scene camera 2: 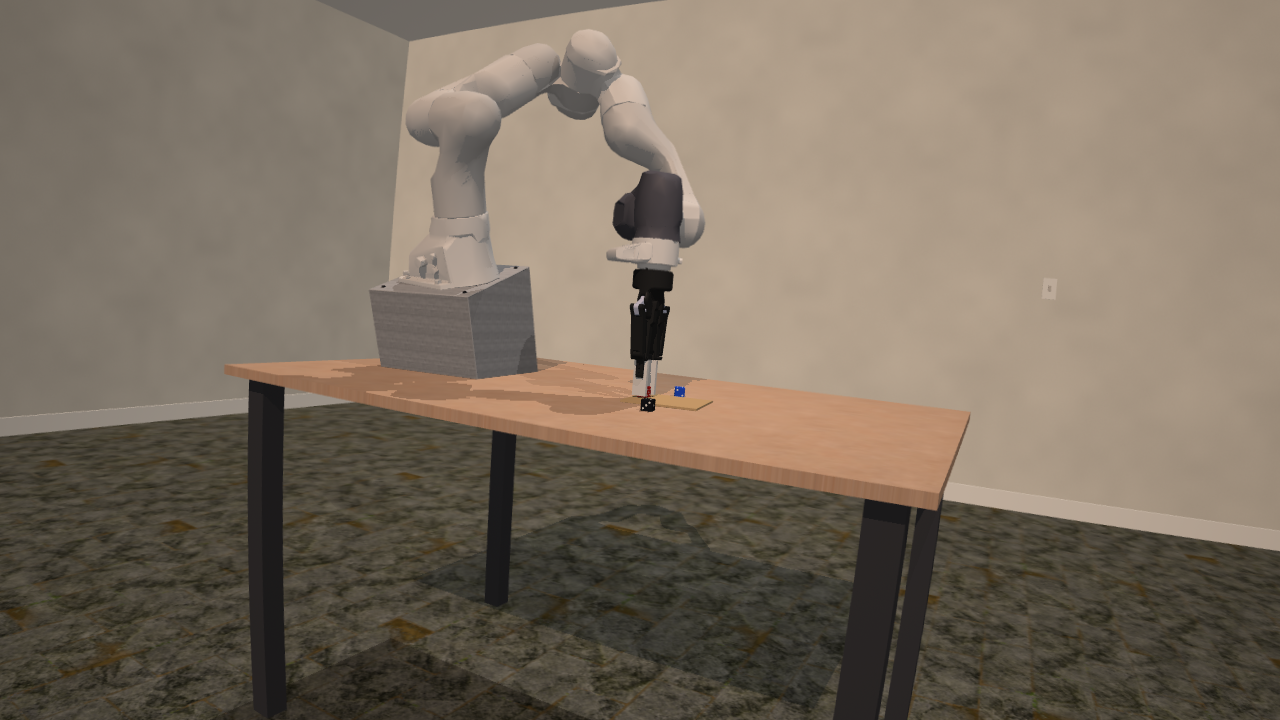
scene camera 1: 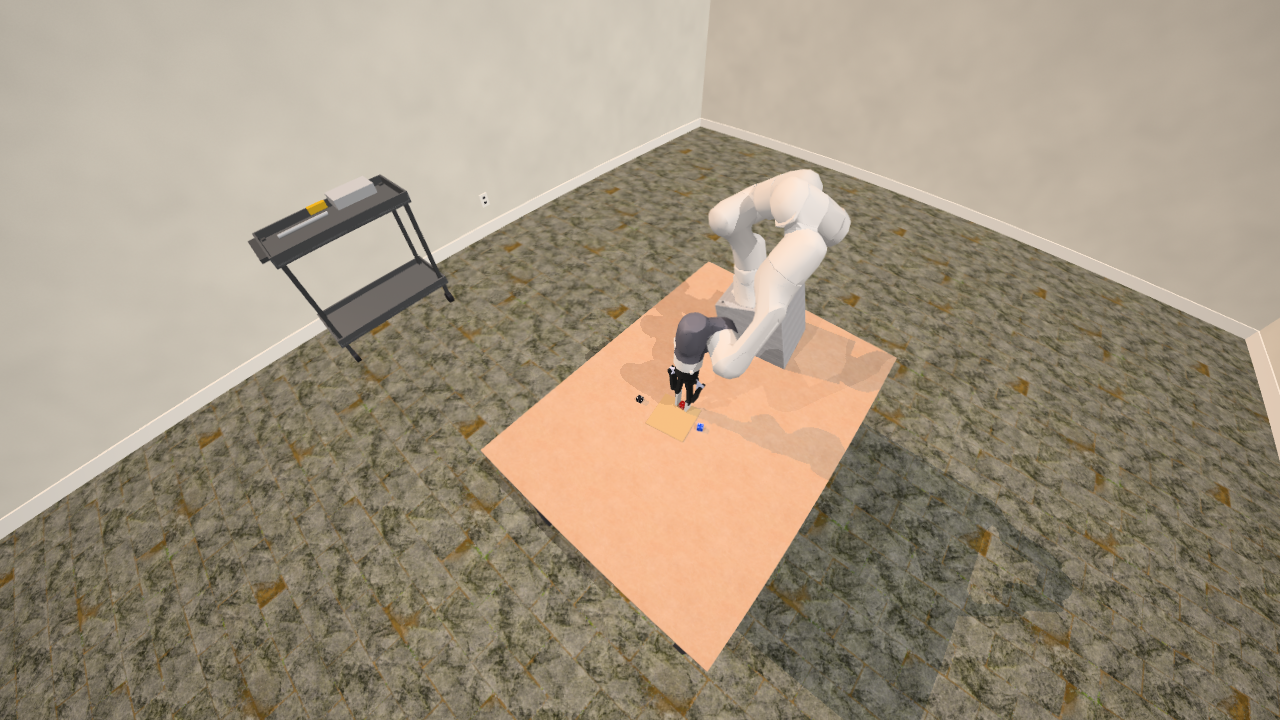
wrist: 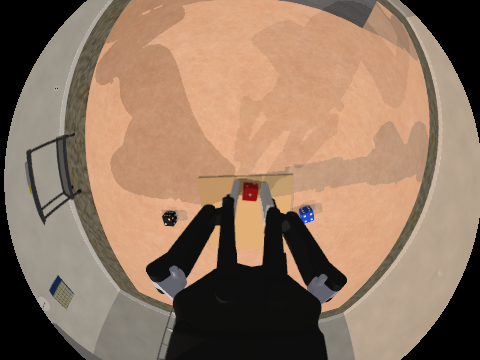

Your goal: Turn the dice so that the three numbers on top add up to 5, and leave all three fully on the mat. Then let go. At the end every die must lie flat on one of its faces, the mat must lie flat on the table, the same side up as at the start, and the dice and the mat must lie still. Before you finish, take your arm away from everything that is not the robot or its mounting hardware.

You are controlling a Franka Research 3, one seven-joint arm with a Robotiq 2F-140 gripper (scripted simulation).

Note:
In view: my gripper [scene camera 2: 643, 394] and a tan mat [scene camera 1: 668, 418].
The tan mat shows as well in scene camera 2 [scene camera 2: 667, 401] and in the wrist view [wrist: 249, 230]. My gripper is seen too in scene camera 1 [scene camera 1: 682, 405] and in the wrist view [wrist: 250, 190].

